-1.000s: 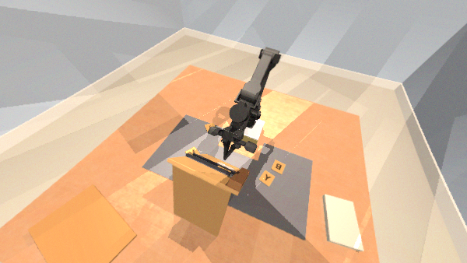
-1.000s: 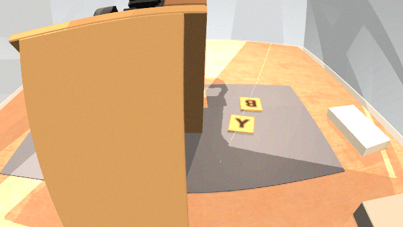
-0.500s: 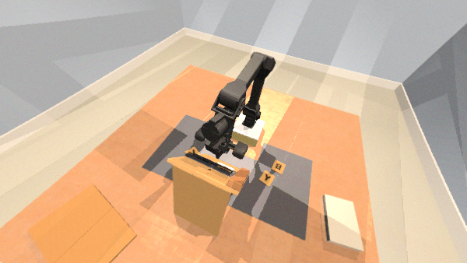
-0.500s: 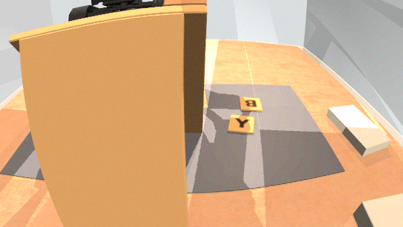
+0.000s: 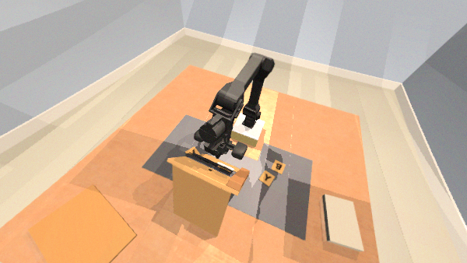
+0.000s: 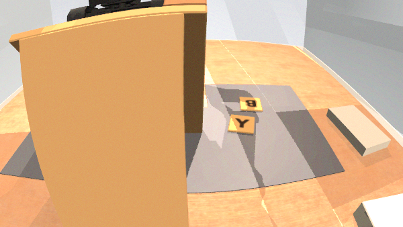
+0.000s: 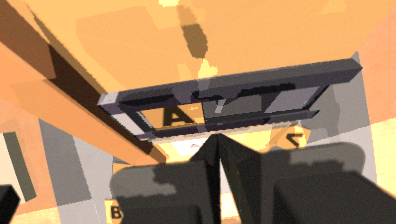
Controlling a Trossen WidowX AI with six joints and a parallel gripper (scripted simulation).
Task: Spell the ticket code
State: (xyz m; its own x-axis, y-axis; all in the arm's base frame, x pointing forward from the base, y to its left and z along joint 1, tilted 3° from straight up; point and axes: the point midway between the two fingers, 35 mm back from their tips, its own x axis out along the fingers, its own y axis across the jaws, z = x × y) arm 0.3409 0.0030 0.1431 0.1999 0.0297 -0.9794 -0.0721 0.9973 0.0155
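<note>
My gripper tip is 40 mm to the right of the letter tile, 20 mm short of it and 20 mm above it. Also, from my gripper tip: grey mat 190 mm below, 140 mm behind, 20 mm to the left; white ticket 100 mm below, 30 mm behind, 20 mm to the left; flat orange panel 410 mm ahead, 300 mm to the right, 190 mm below.
</note>
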